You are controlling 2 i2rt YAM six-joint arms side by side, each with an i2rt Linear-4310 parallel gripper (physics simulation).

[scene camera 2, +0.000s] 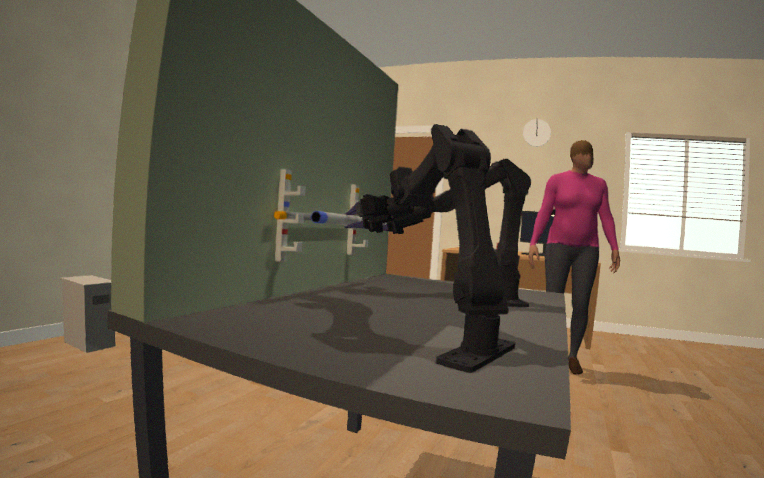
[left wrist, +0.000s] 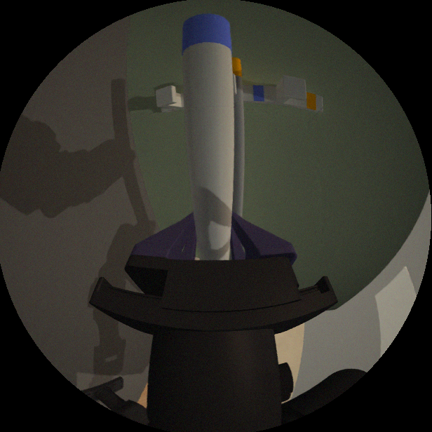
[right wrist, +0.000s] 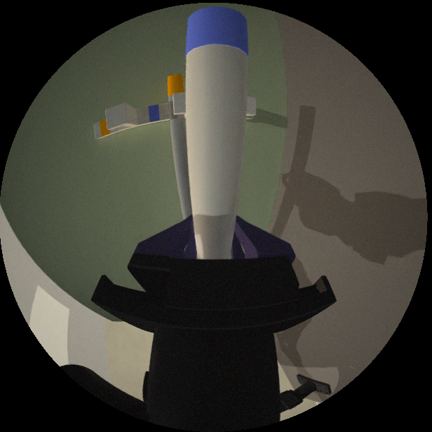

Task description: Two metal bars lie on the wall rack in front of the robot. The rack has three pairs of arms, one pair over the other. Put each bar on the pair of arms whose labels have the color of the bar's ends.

The pictures show: the left gripper, the right gripper, an orange-ended bar and a blue-ended bar.
